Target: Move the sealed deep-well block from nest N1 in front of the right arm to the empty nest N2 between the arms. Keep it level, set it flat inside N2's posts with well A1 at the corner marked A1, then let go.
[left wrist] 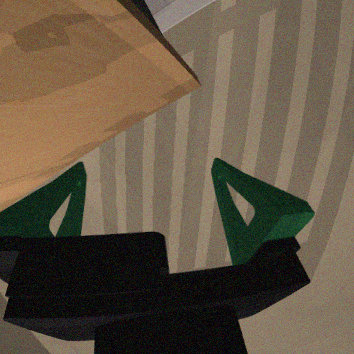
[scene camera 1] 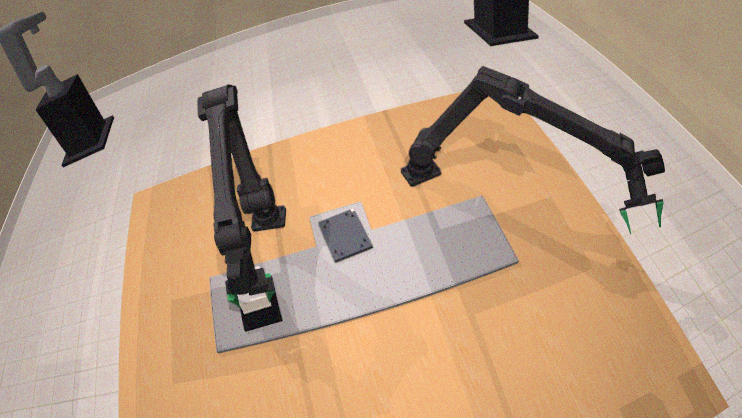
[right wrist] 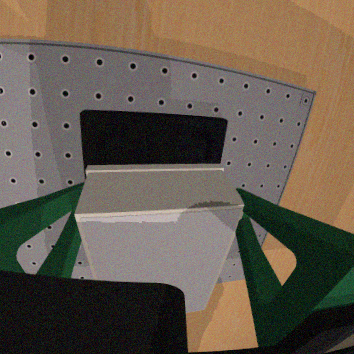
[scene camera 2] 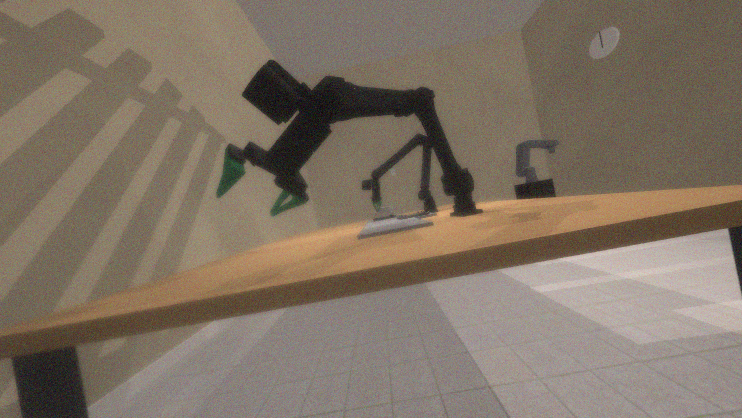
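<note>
The pale deep-well block is between the green fingers of my right gripper, which is shut on it. It looks about level and is raised above the black nest N1. Nest N2, a dark grey plate with small posts at its corners, is empty in scene camera 1. A small white mark shows near its upper right corner; no lettering is readable. My left gripper is open and empty, far from both nests.
A grey perforated board lies under the nests on the wooden table. My left arm reaches past the table's right edge. Another grey robot arm stands on a black pedestal beyond the table.
</note>
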